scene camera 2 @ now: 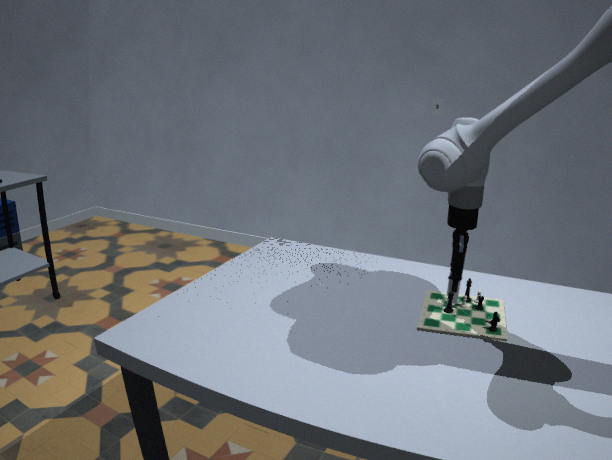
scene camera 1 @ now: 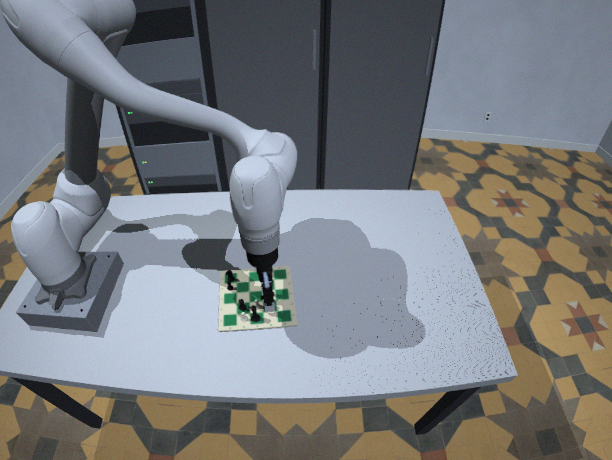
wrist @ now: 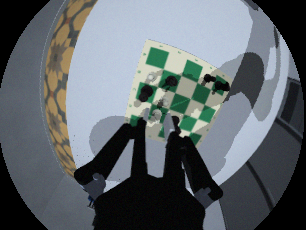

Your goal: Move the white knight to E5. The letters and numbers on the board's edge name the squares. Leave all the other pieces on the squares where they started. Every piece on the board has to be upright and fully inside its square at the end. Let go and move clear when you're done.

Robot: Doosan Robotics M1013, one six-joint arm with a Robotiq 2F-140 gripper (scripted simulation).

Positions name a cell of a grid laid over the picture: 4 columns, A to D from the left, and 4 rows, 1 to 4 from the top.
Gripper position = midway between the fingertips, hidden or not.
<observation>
My gripper shows in scene camera 2 (C3), in scene camera 1 (B3) and in the wrist view (C3). A chessboard shows in scene camera 2 (D3), in scene camera 1 (B3) and in the wrist view (C2).
</observation>
